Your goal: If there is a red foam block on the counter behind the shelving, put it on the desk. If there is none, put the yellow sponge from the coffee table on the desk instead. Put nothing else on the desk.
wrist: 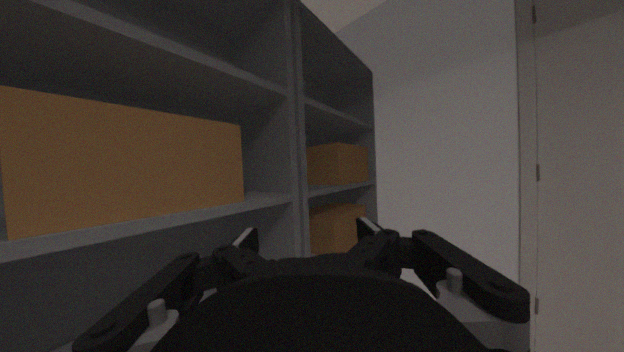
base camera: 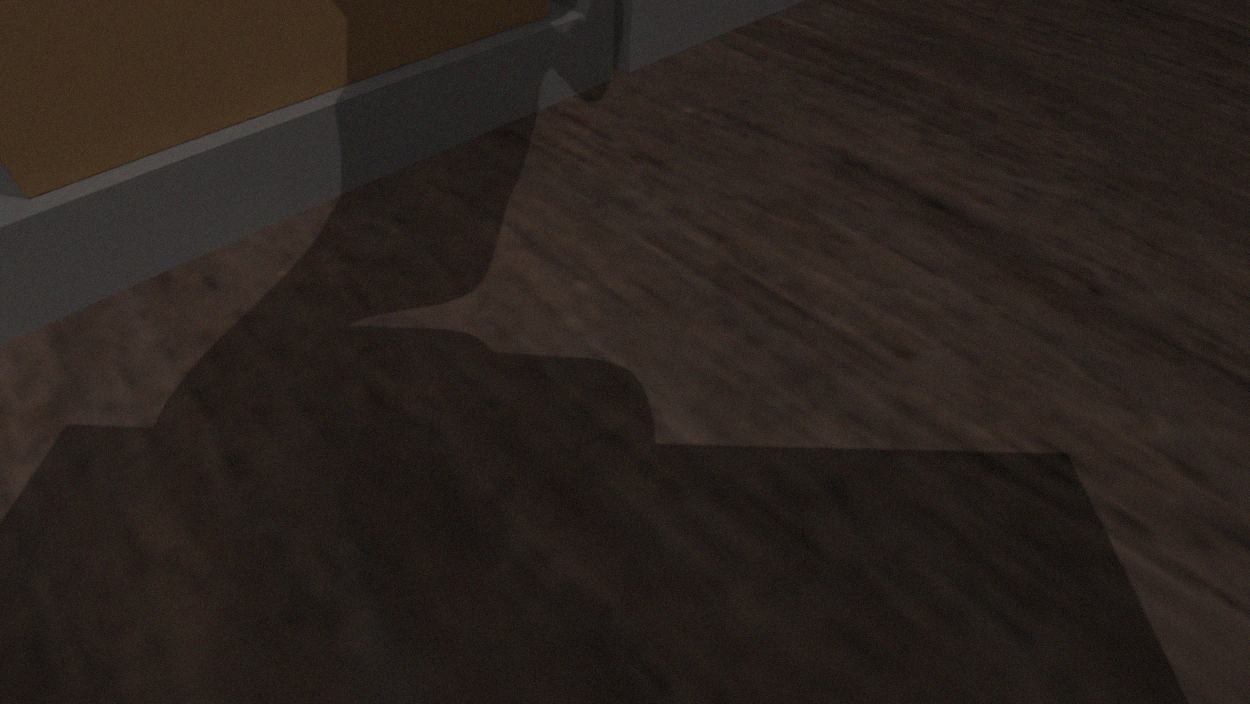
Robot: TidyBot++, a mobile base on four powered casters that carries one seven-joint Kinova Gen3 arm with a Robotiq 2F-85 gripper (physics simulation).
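Frame: origin at the arm's base, x ahead, y left, z up, level; metres.
Where they show: gripper, fingertip midpoint: point(wrist: 307, 233).
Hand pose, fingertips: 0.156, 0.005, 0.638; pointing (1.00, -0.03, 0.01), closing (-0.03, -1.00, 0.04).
After its pixels a point has its place, as x, y, z.
The grey shelving point(base camera: 174, 179) point(wrist: 297, 150) runs along the left in the wrist view, and its base shows at the upper left in the base camera view. My gripper point(wrist: 307, 233) {0.156, 0.005, 0.638} is open and empty, its fingers spread wide in front of the shelving. The red foam block, the counter, the yellow sponge, the coffee table and the desk do not show in either view.
Orange-brown boxes point(base camera: 166, 78) point(wrist: 125, 165) stand on the shelves. A pale wall point(wrist: 445, 140) {1.142, -0.995, 0.861} and a door point(wrist: 580, 175) {0.747, -1.368, 0.612} are at the right in the wrist view. The wooden floor point(base camera: 831, 288) {0.483, -0.153, -0.397} carries the robot's shadow.
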